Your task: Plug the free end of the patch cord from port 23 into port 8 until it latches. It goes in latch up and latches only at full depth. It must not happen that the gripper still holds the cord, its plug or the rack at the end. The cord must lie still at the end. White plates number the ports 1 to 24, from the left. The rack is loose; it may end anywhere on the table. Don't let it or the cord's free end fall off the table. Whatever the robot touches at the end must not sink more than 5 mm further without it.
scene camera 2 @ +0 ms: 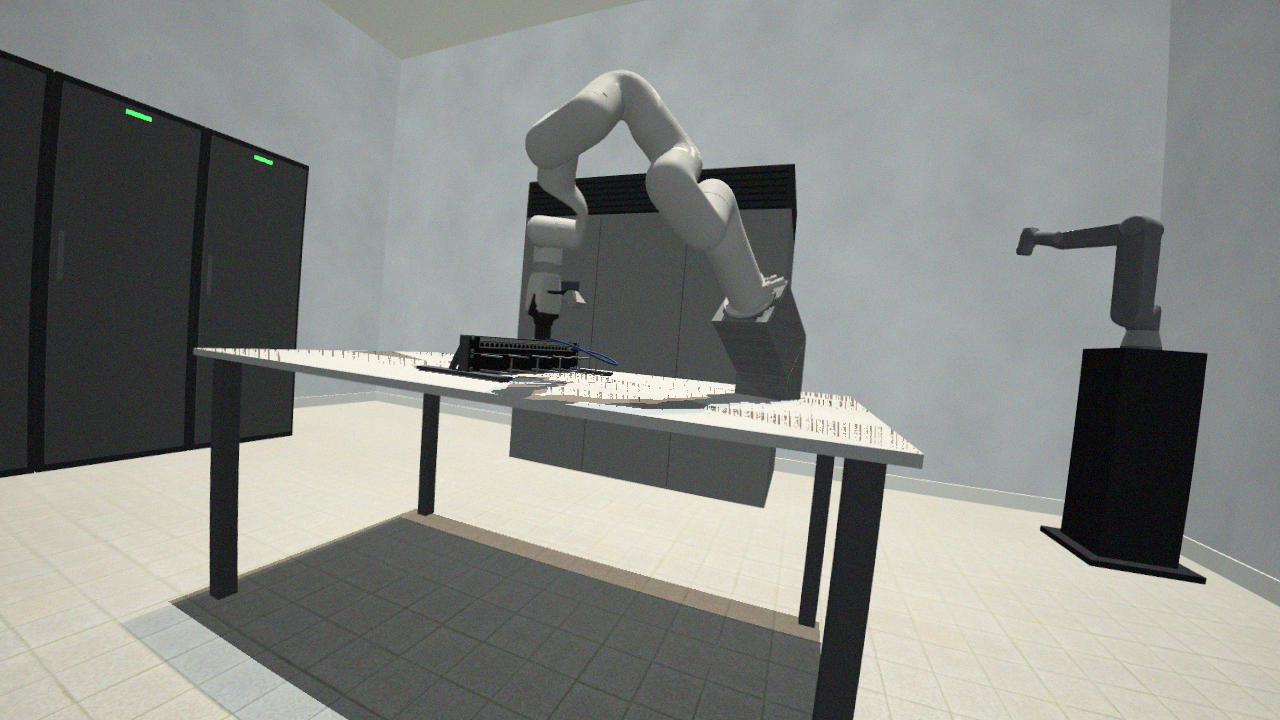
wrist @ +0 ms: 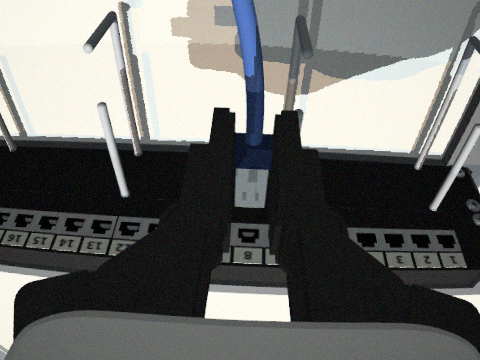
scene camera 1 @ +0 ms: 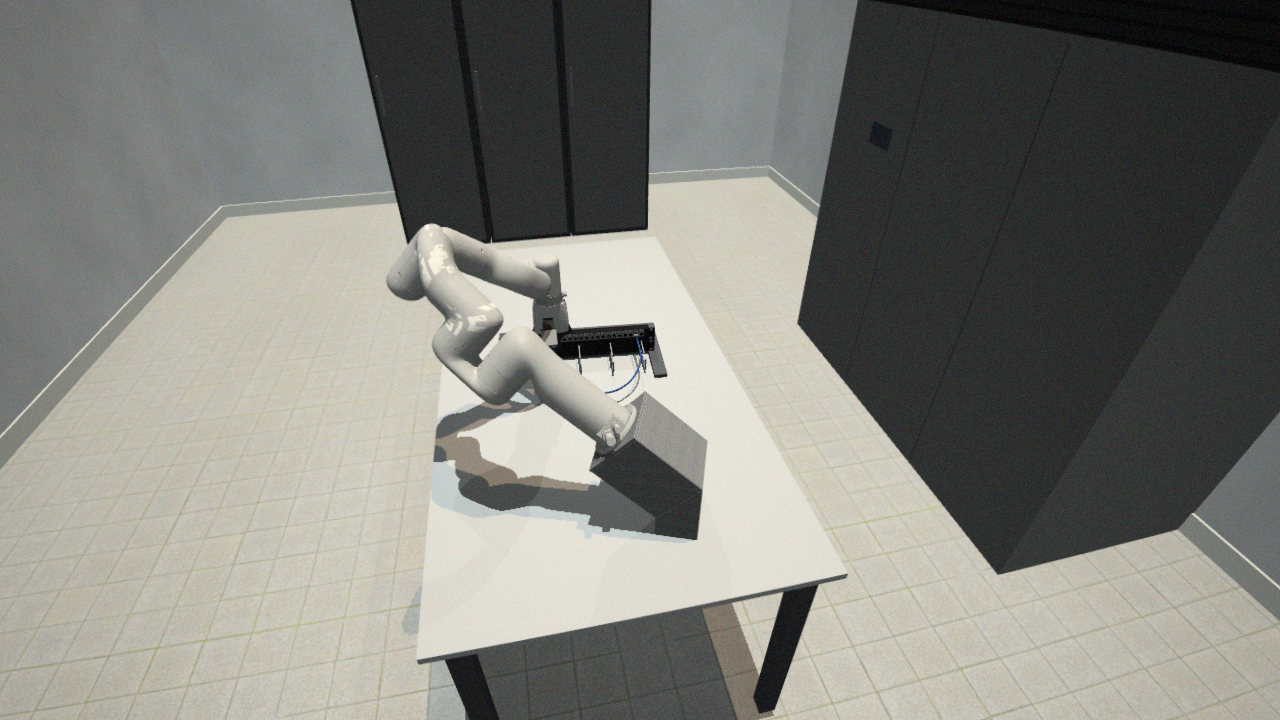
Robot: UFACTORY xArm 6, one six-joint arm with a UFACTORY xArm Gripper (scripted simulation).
Labels:
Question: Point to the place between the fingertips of my gripper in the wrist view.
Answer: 253,140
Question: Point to a patch cord end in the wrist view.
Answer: At 252,163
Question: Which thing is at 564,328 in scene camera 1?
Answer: My gripper.

